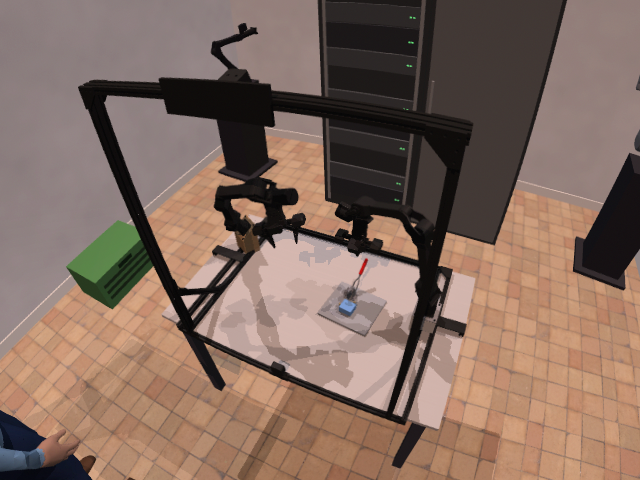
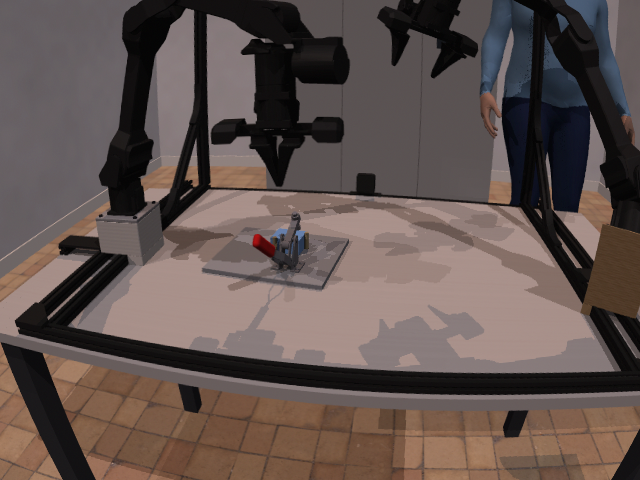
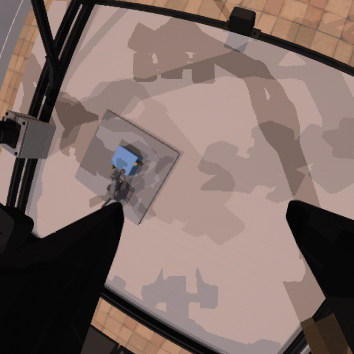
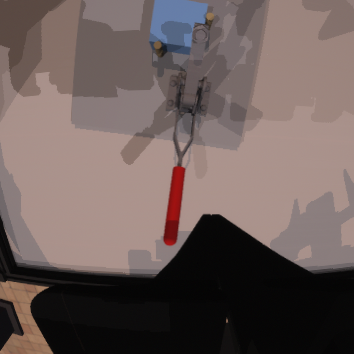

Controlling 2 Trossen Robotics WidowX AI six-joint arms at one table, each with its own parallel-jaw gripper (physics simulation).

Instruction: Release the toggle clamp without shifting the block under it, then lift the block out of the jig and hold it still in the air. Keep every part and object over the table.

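Frame: origin at the left arm's base, x left, y down, z back, level; metres.
Seen in the pictures: left gripper, fingertip midpoint: (image 1: 285, 245) (image 2: 413, 71) (image 3: 205, 210); right gripper, fingertip midpoint: (image 1: 357, 255) (image 2: 279, 185) (image 4: 209, 222); left arm's base, link origin: (image 1: 244, 227) (image 2: 627, 241); right arm's base, link origin: (image 1: 427, 309) (image 2: 127, 209) (image 3: 10, 132).
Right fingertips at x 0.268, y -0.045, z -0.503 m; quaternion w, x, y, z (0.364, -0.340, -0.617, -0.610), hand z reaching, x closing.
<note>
Pixels of each thing's top centre, then the offset from my right fingertips to it. "*": a spot on its surface instead. Level surfaces: height alone.
- blue block, top centre: (image 4: 177, 21) (image 2: 288, 234) (image 3: 122, 159) (image 1: 347, 305) dy +0.141, dx -0.121, dz -0.090 m
- grey jig plate, top centre: (image 4: 164, 50) (image 2: 278, 252) (image 3: 120, 166) (image 1: 352, 306) dy +0.169, dx -0.094, dz -0.093 m
- table, surface height: dy +0.177 m
- small black box, surface spot: (image 3: 242, 20) (image 2: 368, 177) * dy +0.128, dx -0.496, dz -0.155 m
A blue block (image 1: 347, 307) (image 2: 299, 246) (image 3: 125, 159) (image 4: 172, 22) sits on a grey jig plate (image 1: 364, 324) (image 2: 227, 260) (image 3: 160, 155) (image 4: 110, 100) beside brass pins (image 4: 158, 47) (image 2: 306, 240). The toggle clamp (image 3: 119, 186) (image 4: 189, 95) has its red handle (image 1: 363, 266) (image 2: 263, 244) (image 4: 175, 200) leaning low, away from the block. Its arm (image 2: 294, 223) slants upward, its tip above block height. My right gripper (image 1: 356, 251) (image 2: 279, 183) (image 4: 209, 222) is shut and empty, above the clamp and apart from it. My left gripper (image 1: 284, 242) (image 2: 414, 70) (image 3: 205, 210) is open and empty, high and far from the block.
A black frame surrounds the table (image 1: 305, 330) (image 2: 413, 330). A grey mounting box (image 2: 124, 235) (image 3: 37, 135) stands under the right arm. A wooden holder (image 1: 248, 237) (image 2: 615, 273) is near the left arm's base. A small black box (image 2: 366, 183) (image 3: 242, 20) sits on the frame's edge.
</note>
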